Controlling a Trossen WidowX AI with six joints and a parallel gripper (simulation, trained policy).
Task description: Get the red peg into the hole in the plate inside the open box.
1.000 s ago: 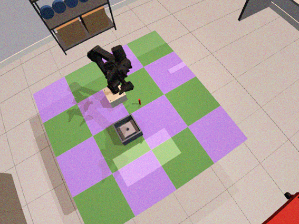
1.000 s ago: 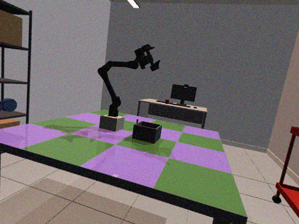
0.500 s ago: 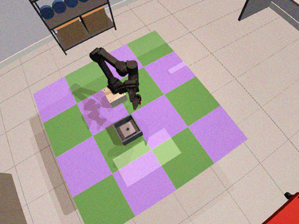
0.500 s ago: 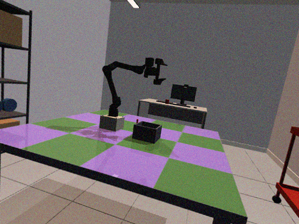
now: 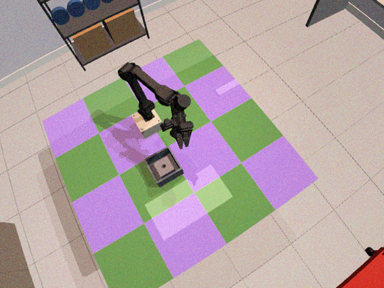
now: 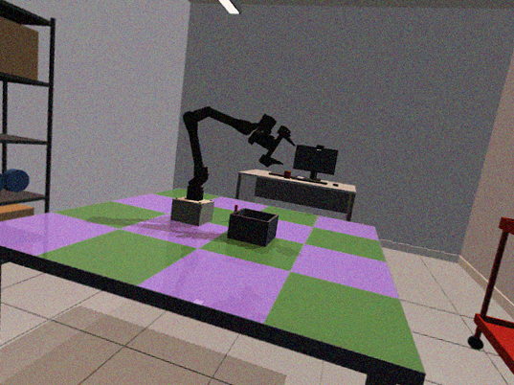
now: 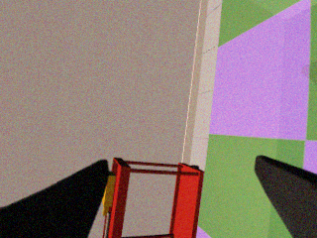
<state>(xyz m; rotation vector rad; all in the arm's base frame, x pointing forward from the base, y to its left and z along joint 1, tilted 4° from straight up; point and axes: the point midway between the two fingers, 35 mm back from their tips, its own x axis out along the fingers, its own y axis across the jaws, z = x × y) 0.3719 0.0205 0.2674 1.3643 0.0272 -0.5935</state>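
Right now the red peg is 220 mm behind my gripper tip, 90 mm to the left of it and 310 mm below it. Round my gripper tip: dark box 80 mm behind, 110 mm to the right, 330 mm below; then plate 80 mm behind, 110 mm to the right, 310 mm below.
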